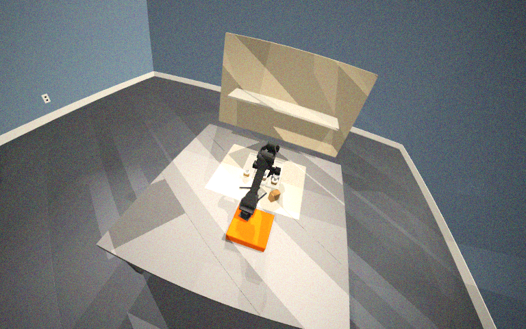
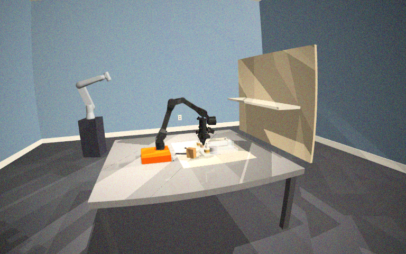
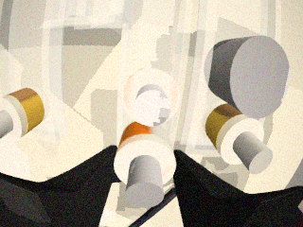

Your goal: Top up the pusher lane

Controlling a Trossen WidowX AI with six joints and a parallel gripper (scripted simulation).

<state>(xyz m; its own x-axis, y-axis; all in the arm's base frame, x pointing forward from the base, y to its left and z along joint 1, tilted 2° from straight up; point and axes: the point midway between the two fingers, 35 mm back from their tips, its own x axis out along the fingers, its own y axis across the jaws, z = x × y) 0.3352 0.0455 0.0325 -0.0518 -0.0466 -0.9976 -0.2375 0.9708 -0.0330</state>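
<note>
Now: the grey lid 8 cm ahead of my gripper tip, 6 cm to the right of it and 3 cm below it. Also, from my gripper tip: pusher lane (14 cm ahead, 6 cm to the left, 4 cm below); then tan cube (9 cm behind, 12 cm to the right, 2 cm below); then shelf (50 cm ahead, 13 cm to the left, 31 cm above).
</note>
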